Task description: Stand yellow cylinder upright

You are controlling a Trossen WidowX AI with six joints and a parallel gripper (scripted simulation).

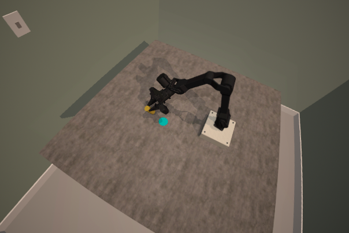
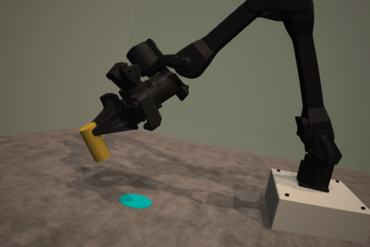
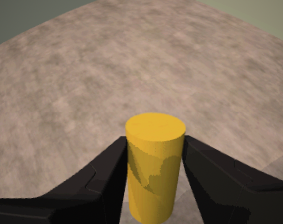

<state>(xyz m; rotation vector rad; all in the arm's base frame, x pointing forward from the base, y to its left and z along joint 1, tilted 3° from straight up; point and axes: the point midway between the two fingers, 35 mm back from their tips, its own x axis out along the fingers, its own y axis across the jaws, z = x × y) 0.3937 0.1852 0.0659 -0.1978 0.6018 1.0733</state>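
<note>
Now: the cyan circle 110 mm below my gripper tip, 90 mm behind it and 40 mm to the right of it. The rest, counted from my gripper tip: yellow cylinder: 20 mm below, 10 mm to the right, 10 mm behind.
</note>
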